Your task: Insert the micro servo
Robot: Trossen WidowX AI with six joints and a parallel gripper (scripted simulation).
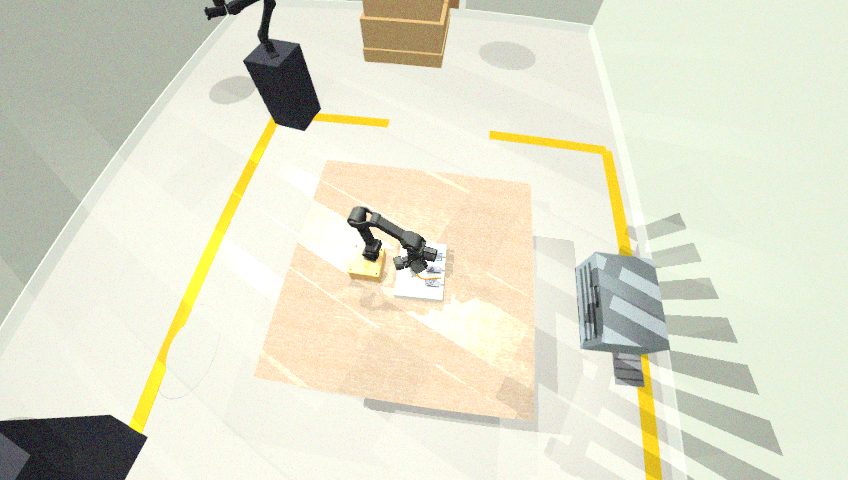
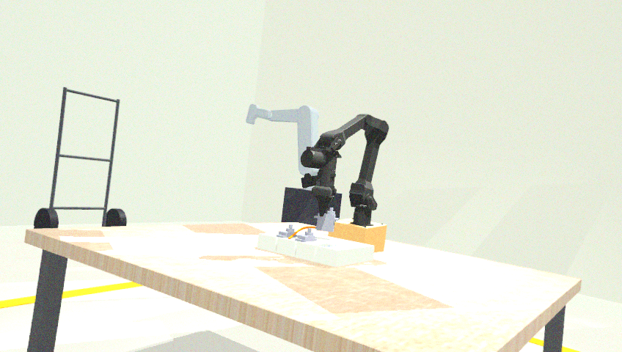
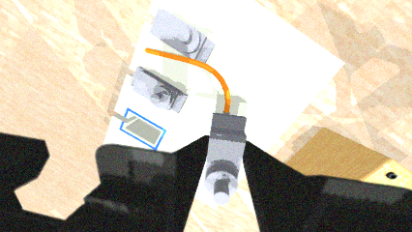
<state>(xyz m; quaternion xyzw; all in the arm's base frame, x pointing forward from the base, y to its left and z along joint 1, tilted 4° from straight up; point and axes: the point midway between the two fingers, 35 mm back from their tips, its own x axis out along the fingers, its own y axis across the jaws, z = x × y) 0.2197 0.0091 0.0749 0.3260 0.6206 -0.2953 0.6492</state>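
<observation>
The white deck is 10 cm below my gripper tip, 1 cm to the left of it and 1 cm behind it.
</observation>
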